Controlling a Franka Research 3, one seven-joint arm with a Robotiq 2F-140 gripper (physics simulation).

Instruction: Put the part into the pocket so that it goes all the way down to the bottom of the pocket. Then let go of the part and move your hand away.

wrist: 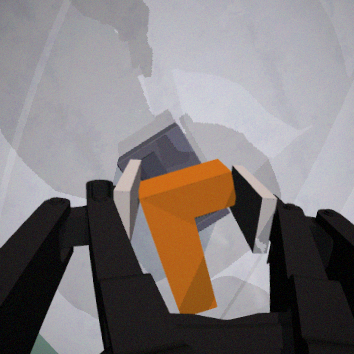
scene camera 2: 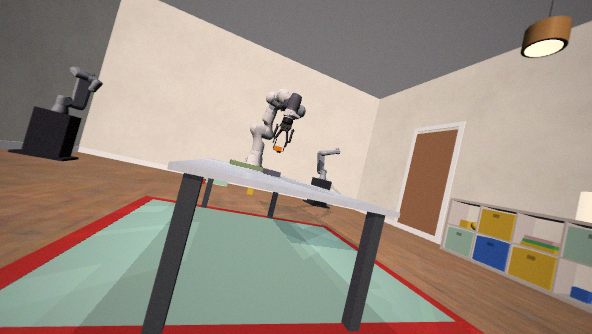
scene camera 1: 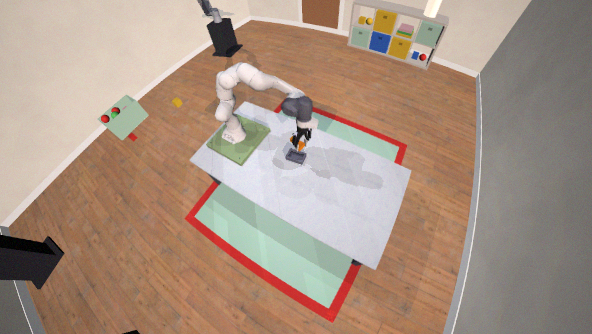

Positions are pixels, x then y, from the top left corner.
Labels:
The gripper (wrist: pixel 185 182) holds an orange L-shaped part (wrist: pixel 170 201), which touches nothing else.

